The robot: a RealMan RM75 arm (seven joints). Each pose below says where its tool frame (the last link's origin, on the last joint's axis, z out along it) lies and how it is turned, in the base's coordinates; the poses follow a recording.
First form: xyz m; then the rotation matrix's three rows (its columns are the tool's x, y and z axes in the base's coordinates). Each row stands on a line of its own.
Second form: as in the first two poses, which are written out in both.
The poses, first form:
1:
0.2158, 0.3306, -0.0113
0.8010, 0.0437, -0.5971
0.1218, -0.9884, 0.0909
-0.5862, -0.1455, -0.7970
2:
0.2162, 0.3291, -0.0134
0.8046, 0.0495, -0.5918
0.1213, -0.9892, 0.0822
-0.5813, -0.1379, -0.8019
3:
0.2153, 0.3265, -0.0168
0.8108, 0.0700, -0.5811
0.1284, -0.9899, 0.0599
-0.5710, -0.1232, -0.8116
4:
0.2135, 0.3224, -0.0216
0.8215, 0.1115, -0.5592
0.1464, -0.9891, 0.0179
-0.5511, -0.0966, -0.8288
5:
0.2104, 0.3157, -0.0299
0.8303, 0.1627, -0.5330
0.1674, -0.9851, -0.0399
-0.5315, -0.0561, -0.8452
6:
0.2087, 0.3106, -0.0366
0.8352, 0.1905, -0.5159
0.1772, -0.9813, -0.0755
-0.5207, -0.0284, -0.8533
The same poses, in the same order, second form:
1:
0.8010, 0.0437, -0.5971, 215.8
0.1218, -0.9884, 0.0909, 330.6
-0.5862, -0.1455, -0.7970, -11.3
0, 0, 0, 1

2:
0.8046, 0.0495, -0.5918, 216.2
0.1213, -0.9892, 0.0822, 329.1
-0.5813, -0.1379, -0.8019, -13.4
0, 0, 0, 1

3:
0.8108, 0.0700, -0.5811, 215.3
0.1284, -0.9899, 0.0599, 326.5
-0.5710, -0.1232, -0.8116, -16.8
0, 0, 0, 1

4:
0.8215, 0.1115, -0.5592, 213.5
0.1464, -0.9891, 0.0179, 322.4
-0.5511, -0.0966, -0.8288, -21.6
0, 0, 0, 1

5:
0.8303, 0.1627, -0.5330, 210.4
0.1674, -0.9851, -0.0399, 315.7
-0.5315, -0.0561, -0.8452, -29.9
0, 0, 0, 1

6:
0.8352, 0.1905, -0.5159, 208.7
0.1772, -0.9813, -0.0755, 310.6
-0.5207, -0.0284, -0.8533, -36.6
0, 0, 0, 1

